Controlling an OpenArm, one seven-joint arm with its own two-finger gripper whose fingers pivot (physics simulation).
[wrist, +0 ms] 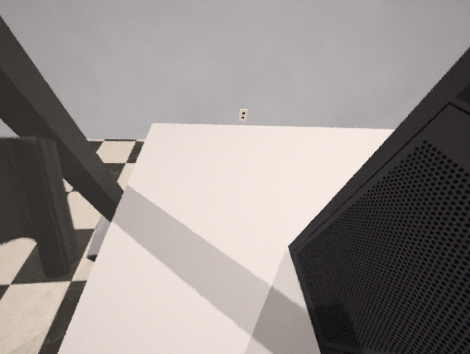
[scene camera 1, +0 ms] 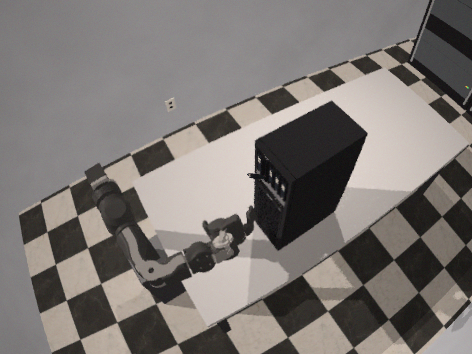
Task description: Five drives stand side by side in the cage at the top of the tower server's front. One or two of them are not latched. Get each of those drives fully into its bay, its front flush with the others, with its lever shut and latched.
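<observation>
The black tower server (scene camera 1: 320,165) (wrist: 400,240) stands upright on the white table. In the scene view its drive cage is at the top of the front, with pale marks on the drive fronts. One open lever (scene camera 1: 254,175) sticks out from the cage, seemingly at the second drive from the left. How far that drive stands out cannot be told. The other levers are too small to judge. My gripper (scene camera 1: 227,217) is open and empty, below cage height in front of the tower, one finger close to the lower front's left edge. The wrist view shows the perforated lower front; the drives do not show there.
The white table (scene camera 1: 200,185) (wrist: 200,175) carries the tower, with checkered floor around it. A wall outlet (scene camera 1: 170,104) (wrist: 243,115) is on the grey wall. A dark cabinet (scene camera 1: 450,50) stands at the far right in the scene view.
</observation>
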